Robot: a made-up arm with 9 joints. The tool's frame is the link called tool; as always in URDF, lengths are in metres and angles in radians.
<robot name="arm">
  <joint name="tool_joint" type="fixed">
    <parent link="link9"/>
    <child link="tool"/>
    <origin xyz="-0.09 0.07 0.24" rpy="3.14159 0 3.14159"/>
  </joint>
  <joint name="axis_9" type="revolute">
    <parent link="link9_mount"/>
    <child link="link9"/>
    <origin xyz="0.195 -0.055 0.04" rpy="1.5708 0 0"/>
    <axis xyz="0 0 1"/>
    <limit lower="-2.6" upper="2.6"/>
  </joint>
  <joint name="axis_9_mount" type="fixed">
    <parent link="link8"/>
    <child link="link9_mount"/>
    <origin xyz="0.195 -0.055 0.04"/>
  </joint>
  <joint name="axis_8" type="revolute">
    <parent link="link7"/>
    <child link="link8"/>
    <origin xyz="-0.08 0.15 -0.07" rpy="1.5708 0 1.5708"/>
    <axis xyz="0 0 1"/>
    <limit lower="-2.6" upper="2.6"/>
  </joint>
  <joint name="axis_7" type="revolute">
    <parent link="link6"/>
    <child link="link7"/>
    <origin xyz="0.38 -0.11 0.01" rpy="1.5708 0 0"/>
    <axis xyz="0 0 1"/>
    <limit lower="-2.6" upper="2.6"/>
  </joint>
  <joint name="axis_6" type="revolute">
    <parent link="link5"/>
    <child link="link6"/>
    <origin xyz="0.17 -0.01 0.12" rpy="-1.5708 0 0"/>
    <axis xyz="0 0 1"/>
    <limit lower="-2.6" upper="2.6"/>
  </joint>
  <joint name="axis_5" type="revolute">
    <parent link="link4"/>
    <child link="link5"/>
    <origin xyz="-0.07 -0.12 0.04" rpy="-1.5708 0 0"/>
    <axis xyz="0 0 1"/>
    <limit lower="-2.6" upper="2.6"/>
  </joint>
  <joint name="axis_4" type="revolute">
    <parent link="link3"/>
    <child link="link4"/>
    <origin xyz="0.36 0.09 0.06" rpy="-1.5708 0 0"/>
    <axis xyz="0 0 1"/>
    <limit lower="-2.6" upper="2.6"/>
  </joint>
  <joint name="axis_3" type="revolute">
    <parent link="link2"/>
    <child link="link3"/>
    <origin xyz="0.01 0.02 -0.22" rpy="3.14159 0 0"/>
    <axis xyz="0 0 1"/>
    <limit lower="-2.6" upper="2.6"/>
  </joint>
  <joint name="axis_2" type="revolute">
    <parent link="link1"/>
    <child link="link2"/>
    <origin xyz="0.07 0.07 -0.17" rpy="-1.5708 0 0"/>
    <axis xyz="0 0 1"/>
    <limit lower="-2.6" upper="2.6"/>
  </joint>
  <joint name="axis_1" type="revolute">
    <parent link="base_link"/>
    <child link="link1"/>
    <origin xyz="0 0 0.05" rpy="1.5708 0 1.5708"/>
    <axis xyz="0 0 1"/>
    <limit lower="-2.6" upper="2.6"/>
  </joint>
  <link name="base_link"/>
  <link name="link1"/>
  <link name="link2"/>
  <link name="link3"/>
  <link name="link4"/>
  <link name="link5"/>
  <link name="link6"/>
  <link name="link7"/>
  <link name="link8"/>
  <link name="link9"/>
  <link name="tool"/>
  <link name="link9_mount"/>
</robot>
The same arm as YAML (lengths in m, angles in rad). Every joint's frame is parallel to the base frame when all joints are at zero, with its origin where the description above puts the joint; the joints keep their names.
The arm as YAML. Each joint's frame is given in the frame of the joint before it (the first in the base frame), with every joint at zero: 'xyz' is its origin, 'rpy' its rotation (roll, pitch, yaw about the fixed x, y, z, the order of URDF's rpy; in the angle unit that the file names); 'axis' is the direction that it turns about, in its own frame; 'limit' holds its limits. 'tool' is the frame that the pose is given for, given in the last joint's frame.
units:
  length: m
  angle: rad
joints:
  - name: axis_1
    type: revolute
    origin:
      xyz: [0.0, 0.0, 0.05]
      rpy: [0.0, 0.0, 0.0]
    axis: [1.0, 0.0, 0.0]
    limit:
      lower: -2.6
      upper: 2.6
  - name: axis_2
    type: revolute
    origin:
      xyz: [-0.17, 0.07, 0.07]
      rpy: [0.0, 0.0, 0.0]
    axis: [0.0, 0.0, 1.0]
    limit:
      lower: -2.6
      upper: 2.6
  - name: axis_3
    type: revolute
    origin:
      xyz: [-0.02, 0.01, -0.22]
      rpy: [0.0, 0.0, 0.0]
    axis: [0.0, 0.0, -1.0]
    limit:
      lower: -2.6
      upper: 2.6
  - name: axis_4
    type: revolute
    origin:
      xyz: [0.09, 0.36, -0.06]
      rpy: [0.0, 0.0, 0.0]
    axis: [1.0, 0.0, 0.0]
    limit:
      lower: -2.6
      upper: 2.6
  - name: axis_5
    type: revolute
    origin:
      xyz: [0.04, -0.07, -0.12]
      rpy: [0.0, 0.0, 0.0]
    axis: [0.0, 0.0, 1.0]
    limit:
      lower: -2.6
      upper: 2.6
  - name: axis_6
    type: revolute
    origin:
      xyz: [0.01, 0.17, 0.12]
      rpy: [0.0, 0.0, 0.0]
    axis: [-1.0, 0.0, 0.0]
    limit:
      lower: -2.6
      upper: 2.6
  - name: axis_7
    type: revolute
    origin:
      xyz: [-0.01, 0.38, 0.11]
      rpy: [0.0, 0.0, 0.0]
    axis: [0.0, 0.0, 1.0]
    limit:
      lower: -2.6
      upper: 2.6
  - name: axis_8
    type: revolute
    origin:
      xyz: [-0.15, -0.08, -0.07]
      rpy: [0.0, 0.0, 0.0]
    axis: [0.0, 1.0, 0.0]
    limit:
      lower: -2.6
      upper: 2.6
  - name: axis_9
    type: revolute
    origin:
      xyz: [-0.39, 0.08, -0.11]
      rpy: [0.0, 0.0, 0.0]
    axis: [0.0, 0.0, -1.0]
    limit:
      lower: -2.6
      upper: 2.6
tool:
  origin:
    xyz: [0.09, 0.07, -0.24]
    rpy: [0.0, 0.0, 0.0]

